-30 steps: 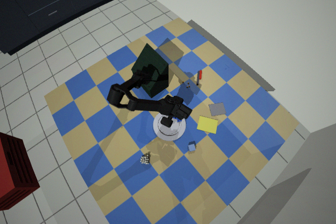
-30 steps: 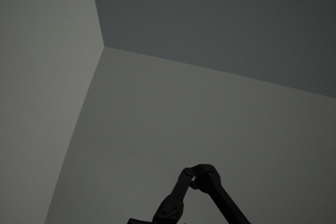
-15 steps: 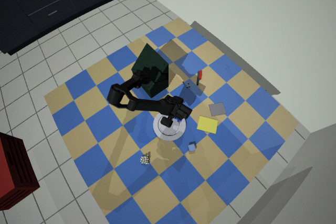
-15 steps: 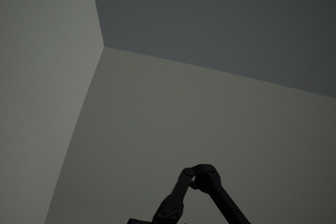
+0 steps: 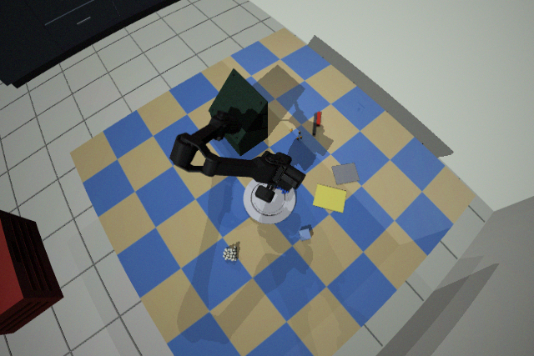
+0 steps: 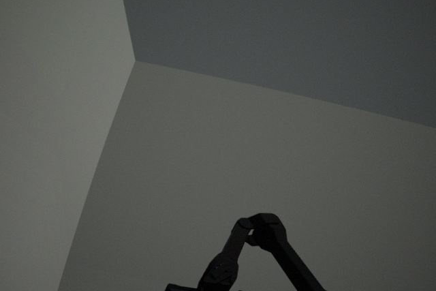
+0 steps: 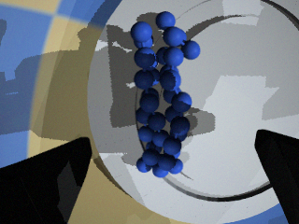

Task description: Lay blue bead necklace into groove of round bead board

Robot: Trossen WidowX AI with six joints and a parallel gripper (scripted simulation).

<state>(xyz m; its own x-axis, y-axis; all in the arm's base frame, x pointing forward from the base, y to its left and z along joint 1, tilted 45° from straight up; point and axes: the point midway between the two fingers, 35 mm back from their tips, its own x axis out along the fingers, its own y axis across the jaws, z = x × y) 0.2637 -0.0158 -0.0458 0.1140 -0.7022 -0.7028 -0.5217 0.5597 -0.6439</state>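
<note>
Right now the round white bead board is 40 mm to the right of my gripper tip, 30 mm ahead of it and 20 mm below it. Round my gripper tip: small blue cube: 220 mm ahead, 20 mm below; then grey square: 280 mm to the left, 110 mm ahead, 30 mm below; then yellow pad: 160 mm to the left, 160 mm ahead, 30 mm below.
</note>
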